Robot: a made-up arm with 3 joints. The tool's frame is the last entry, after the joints.
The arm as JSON. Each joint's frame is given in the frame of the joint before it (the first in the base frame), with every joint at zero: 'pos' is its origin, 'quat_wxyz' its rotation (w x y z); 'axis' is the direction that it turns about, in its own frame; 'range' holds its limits. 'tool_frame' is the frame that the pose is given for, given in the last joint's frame.
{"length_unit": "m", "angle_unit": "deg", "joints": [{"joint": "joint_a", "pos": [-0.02, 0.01, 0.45], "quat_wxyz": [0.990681, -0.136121, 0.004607, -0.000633], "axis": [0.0, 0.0, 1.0], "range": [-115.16, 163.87]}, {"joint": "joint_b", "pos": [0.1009, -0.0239, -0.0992], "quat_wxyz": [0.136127, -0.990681, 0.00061, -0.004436], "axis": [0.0, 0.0, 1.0], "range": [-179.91, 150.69]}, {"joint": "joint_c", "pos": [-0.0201, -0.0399, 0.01], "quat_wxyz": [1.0, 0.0, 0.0, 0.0], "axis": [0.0, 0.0, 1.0], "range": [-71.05, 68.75]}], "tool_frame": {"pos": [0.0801, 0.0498, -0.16], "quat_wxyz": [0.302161, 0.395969, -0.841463, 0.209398]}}
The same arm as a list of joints. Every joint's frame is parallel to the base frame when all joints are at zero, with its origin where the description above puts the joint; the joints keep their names.
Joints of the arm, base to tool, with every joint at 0 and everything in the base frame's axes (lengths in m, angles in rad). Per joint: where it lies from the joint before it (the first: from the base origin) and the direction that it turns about. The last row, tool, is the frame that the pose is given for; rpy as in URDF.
joint_a: origin -0.0200 0.0100 0.4500 axis 0.0093 0.2697 0.9629
joint_b: origin 0.1000 -0.0500 -0.0900 axis 0 0 -1
joint_c: origin -0.0200 0.0400 -0.0100 axis 0 0 -1
tool: origin 0.0800 -0.0500 0.1600 rpy 0.1538 0.7401 2.3192
Joint limits (rad, base to tool): -2.0099..2.8601 -3.1400..2.6300 -1.2401..1.1999

